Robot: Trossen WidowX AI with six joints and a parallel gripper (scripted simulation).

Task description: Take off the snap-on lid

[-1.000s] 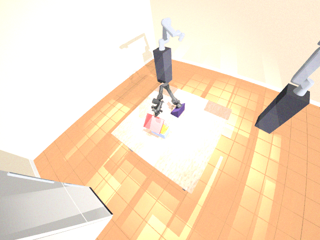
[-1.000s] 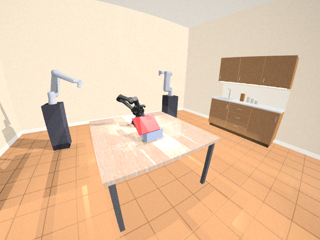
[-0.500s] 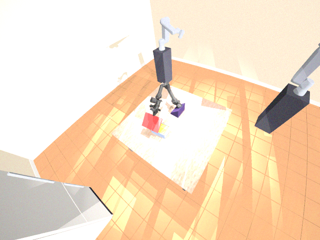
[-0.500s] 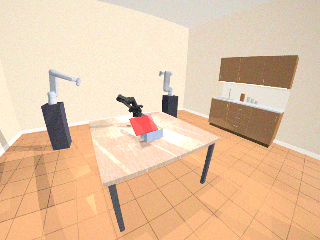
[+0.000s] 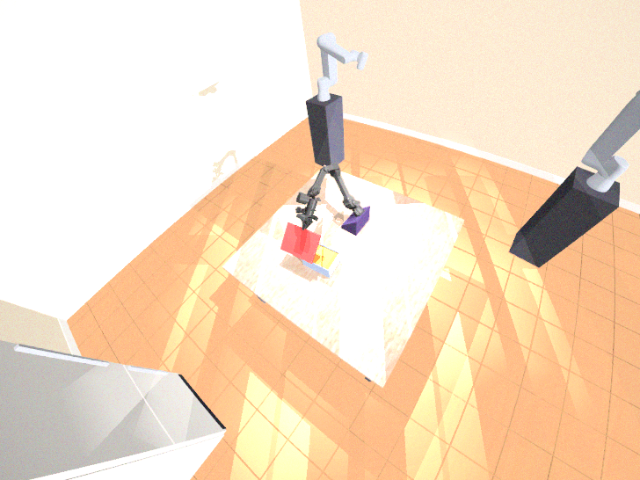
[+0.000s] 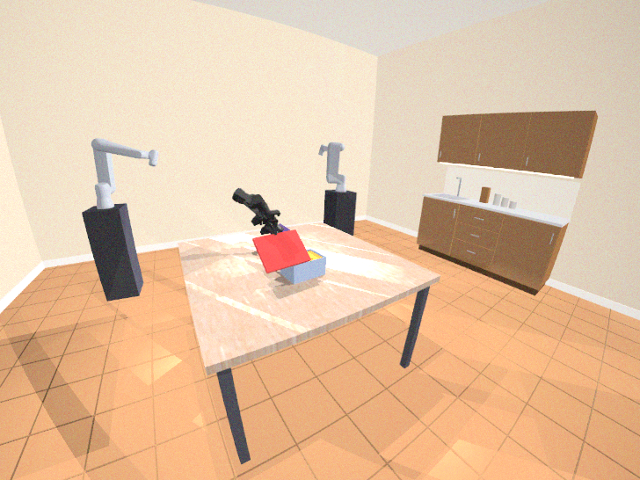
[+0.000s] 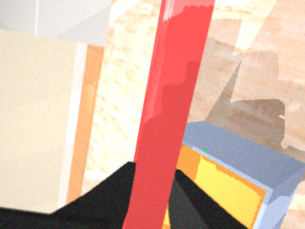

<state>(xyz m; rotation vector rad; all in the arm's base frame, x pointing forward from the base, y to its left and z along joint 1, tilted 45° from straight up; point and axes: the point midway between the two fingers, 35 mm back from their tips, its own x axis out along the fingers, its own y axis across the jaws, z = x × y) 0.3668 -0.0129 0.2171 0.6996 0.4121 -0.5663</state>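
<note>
Right now the red lid is 60 mm ahead of my gripper tip, 10 mm to the left of it and 50 mm below it. The rest, counted from my gripper tip: pale blue storage box: 30 mm ahead, 140 mm to the left, 180 mm below.
</note>
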